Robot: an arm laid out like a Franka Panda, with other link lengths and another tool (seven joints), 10 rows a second.
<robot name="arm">
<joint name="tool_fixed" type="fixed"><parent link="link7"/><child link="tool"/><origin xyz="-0.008 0.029 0.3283" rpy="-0.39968 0 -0.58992"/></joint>
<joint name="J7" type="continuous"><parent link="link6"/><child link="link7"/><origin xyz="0.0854 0 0" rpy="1.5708 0 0"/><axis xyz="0 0 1"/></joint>
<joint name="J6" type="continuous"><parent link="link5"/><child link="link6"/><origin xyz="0 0 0" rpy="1.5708 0 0"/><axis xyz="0 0 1"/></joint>
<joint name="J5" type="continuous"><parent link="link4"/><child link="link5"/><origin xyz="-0.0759 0.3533 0" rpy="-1.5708 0 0"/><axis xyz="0 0 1"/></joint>
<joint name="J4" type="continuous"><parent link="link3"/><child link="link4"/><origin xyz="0.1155 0 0" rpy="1.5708 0 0"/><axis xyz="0 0 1"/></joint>
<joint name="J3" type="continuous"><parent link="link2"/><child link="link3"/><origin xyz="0 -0.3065 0" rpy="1.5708 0 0"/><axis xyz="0 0 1"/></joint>
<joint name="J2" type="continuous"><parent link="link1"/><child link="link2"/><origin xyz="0 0 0" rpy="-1.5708 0 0"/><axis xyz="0 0 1"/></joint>
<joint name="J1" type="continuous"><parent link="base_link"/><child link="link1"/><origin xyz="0 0 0.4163"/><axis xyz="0 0 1"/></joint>
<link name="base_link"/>
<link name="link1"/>
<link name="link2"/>
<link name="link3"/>
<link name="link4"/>
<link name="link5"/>
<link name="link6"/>
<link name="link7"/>
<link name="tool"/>
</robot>
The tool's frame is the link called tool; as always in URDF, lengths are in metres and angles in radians. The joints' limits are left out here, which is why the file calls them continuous.
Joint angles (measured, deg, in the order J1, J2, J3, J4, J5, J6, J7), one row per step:
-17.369 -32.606 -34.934 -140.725 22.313 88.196 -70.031
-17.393 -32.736 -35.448 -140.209 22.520 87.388 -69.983
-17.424 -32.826 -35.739 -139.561 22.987 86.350 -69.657
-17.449 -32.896 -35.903 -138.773 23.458 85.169 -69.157
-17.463 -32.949 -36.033 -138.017 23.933 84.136 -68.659
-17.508 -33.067 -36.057 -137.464 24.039 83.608 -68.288
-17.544 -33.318 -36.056 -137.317 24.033 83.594 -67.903
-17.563 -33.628 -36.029 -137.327 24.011 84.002 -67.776
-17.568 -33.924 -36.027 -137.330 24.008 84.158 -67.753
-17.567 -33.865 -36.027 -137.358 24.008 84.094 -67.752
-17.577 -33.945 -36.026 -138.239 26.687 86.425 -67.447
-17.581 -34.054 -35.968 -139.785 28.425 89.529 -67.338
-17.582 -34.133 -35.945 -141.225 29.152 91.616 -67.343
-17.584 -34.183 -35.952 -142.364 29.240 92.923 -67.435
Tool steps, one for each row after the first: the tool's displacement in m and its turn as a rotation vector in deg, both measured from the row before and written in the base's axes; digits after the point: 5 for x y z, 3 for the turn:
-0.00139 -0.00108 0.00477 0.559 -0.299 -0.224
-0.00064 0.00066 0.00643 0.752 -0.183 -0.211
-0.00067 0.00101 0.00729 0.720 -0.057 -0.150
-0.00023 0.00074 0.00694 0.629 -0.080 -0.177
-0.00027 -0.00097 0.00441 0.080 -0.053 -0.170
0.00009 -0.00101 0.00205 -0.092 -0.039 -0.319
0.00137 -0.00186 0.00112 -0.350 -0.336 -0.338
0.00054 -0.00073 0.00142 -0.185 -0.322 -0.120
-0.00032 0.00047 -0.00041 0.079 0.099 0.052
0.01620 0.00073 0.00359 1.086 -1.875 -2.331
0.01319 -0.00145 -0.00400 0.341 -1.191 -2.263
0.00572 0.00031 -0.00673 0.183 -0.283 -1.243
0.00136 0.00087 -0.00704 -0.002 0.146 -0.539

